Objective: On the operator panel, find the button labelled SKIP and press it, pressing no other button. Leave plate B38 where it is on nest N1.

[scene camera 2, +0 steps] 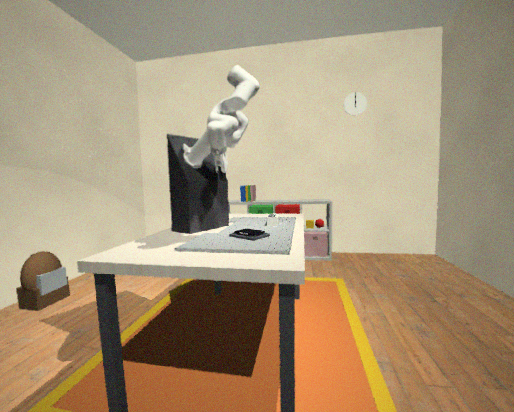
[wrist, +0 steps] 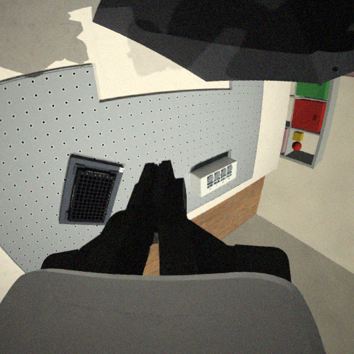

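Where they show: gripper, fingertip midpoint: (scene camera 2: 223,180); arm's base, link origin: (scene camera 2: 192,159).
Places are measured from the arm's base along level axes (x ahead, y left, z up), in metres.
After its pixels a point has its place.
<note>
The operator panel (scene camera 2: 271,220) {x 0.429, y -0.156, z -0.371 m} (wrist: 215,176) is a small pale box on the pegboard, with several dark-marked squares in a row on its sloping face. The labels are too small to read, so which one is SKIP cannot be told. A black plate with many wells (wrist: 91,195) lies in a dark grey nest (wrist: 65,209); its label is not readable. My gripper (scene camera 2: 220,170) {x 0.126, y -0.246, z -0.127 m} (wrist: 163,178) is shut and empty, its fingertips together. It is high above the pegboard. In the wrist view its tips appear between the plate and the panel, left of the panel.
A tall dark block (scene camera 2: 183,195) {x -0.067, y -0.085, z -0.204 m} (wrist: 280,60) stands on the table beside the arm. The grey pegboard (scene camera 2: 210,244) {x 0.015, y -0.455, z -0.405 m} (wrist: 145,120) lies on the white table (scene camera 2: 135,255) {x -0.282, y -0.458, z -0.418 m}. A shelf unit (scene camera 2: 330,230) with coloured boxes stands against the far wall.
</note>
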